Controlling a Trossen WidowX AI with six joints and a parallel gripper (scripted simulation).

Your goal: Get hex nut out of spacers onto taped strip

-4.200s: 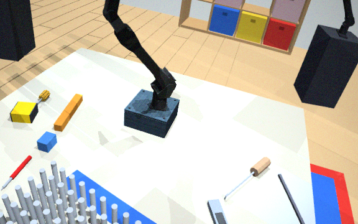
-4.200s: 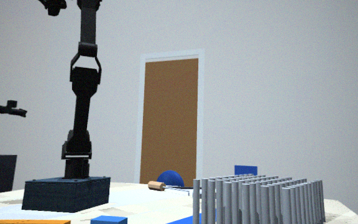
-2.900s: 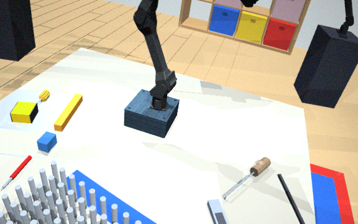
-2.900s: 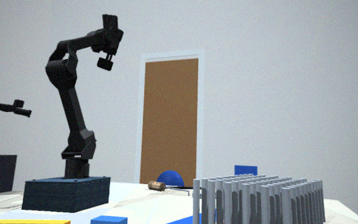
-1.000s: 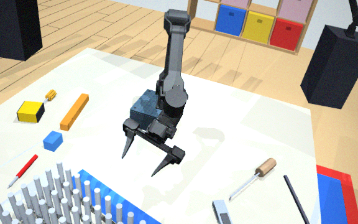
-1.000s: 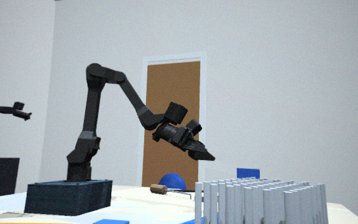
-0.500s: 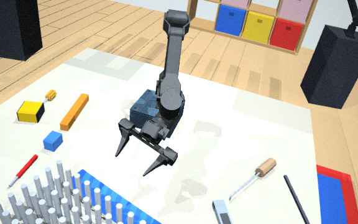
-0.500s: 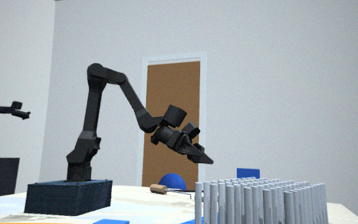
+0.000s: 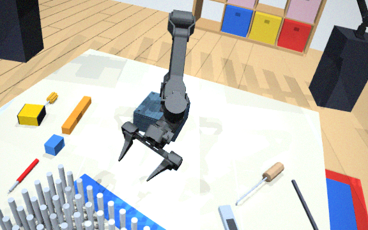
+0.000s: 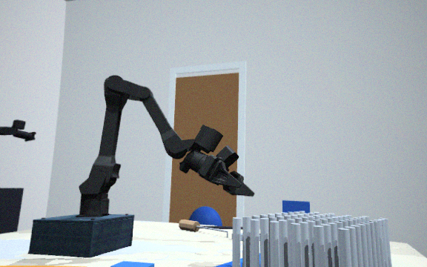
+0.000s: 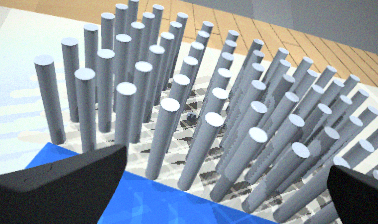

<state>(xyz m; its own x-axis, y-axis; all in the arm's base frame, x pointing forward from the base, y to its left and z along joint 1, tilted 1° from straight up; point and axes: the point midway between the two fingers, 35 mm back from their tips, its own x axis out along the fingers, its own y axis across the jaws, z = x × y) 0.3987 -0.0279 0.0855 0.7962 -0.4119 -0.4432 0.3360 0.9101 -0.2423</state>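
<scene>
Now: the grey block 30 cm to the left of my gripper tip, 15 cm below it and 2 cm ahead of it. Also, from my gripper tip: red-handled tool: 36 cm to the right, 15 cm below, 1 cm behind; then blue cube: 32 cm to the right, 18 cm behind, 14 cm below; then blue taped strip: 16 cm below, 3 cm to the right, 2 cm ahead.
</scene>
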